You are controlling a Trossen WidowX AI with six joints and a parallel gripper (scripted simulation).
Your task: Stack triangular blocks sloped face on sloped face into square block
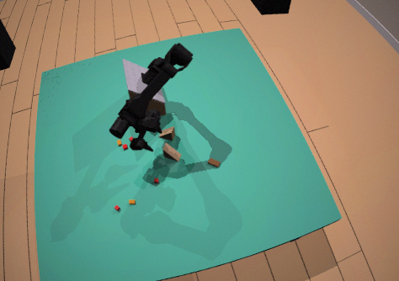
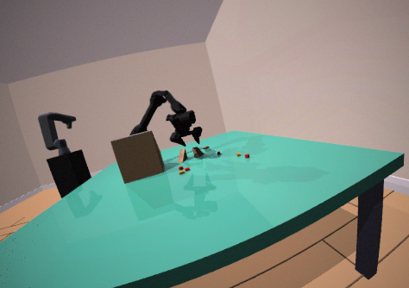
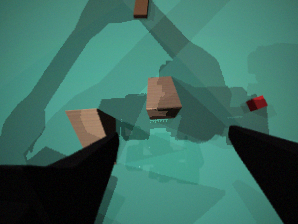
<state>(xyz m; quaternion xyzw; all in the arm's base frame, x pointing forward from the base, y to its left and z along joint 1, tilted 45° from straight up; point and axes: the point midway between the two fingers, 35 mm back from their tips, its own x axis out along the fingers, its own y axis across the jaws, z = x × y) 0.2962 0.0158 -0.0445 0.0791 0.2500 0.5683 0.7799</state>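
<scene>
Now: the small flat brown block 22 cm to the left of my gripper tip, 10 cm ahead of it and 9 cm below it.
</scene>
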